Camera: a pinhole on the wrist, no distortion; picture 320 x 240 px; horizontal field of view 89.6 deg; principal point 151.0 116.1 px. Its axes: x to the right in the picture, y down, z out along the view. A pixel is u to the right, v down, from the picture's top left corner.
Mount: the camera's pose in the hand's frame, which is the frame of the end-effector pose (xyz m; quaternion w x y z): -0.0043 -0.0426 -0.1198 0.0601 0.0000 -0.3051 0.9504
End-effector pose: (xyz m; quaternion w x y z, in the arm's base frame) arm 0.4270 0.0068 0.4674 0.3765 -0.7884 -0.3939 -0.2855
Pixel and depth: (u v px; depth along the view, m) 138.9 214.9 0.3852
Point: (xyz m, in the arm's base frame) 0.0423 0.2323 0.5937
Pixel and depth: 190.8 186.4 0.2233
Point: 0.1825 0.0803 0.4949
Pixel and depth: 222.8 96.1 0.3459
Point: 0.2099 0.1747 0.3081
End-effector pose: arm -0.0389 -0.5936 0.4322 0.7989 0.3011 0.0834 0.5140
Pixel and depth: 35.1 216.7 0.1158
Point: 0.0970 -0.5598 0.2864
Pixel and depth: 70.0 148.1 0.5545
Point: 0.5585 -0.6274 0.4067
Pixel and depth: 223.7 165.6 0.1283
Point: 0.0222 -0.6825 0.3100
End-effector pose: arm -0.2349 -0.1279 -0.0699 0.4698 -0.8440 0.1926 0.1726
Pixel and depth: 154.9 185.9 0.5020
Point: -0.0571 0.2679 0.2458
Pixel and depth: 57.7 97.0 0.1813
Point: -0.0866 -0.0433 -0.0298
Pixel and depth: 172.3 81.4 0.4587
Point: -0.2219 0.2601 -0.0317
